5 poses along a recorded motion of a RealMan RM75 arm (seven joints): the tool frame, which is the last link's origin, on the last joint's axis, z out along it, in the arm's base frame.
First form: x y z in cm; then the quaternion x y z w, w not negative.
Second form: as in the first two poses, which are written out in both.
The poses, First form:
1: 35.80, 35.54, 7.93, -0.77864, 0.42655, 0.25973, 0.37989
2: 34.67, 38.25, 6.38, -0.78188, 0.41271, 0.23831, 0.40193
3: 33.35, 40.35, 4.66, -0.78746, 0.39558, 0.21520, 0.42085
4: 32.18, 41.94, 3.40, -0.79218, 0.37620, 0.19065, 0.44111
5: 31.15, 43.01, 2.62, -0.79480, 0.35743, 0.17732, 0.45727
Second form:
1: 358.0, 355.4, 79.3, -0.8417, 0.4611, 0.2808, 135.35
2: 346.7, 382.5, 63.8, -0.8539, 0.4507, 0.2603, 132.60
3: 333.5, 403.5, 46.6, -0.8681, 0.4361, 0.2372, 130.22
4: 321.8, 419.4, 34.0, -0.8827, 0.4192, 0.2124, 127.65
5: 311.5, 430.1, 26.2, -0.8937, 0.4019, 0.1994, 125.58
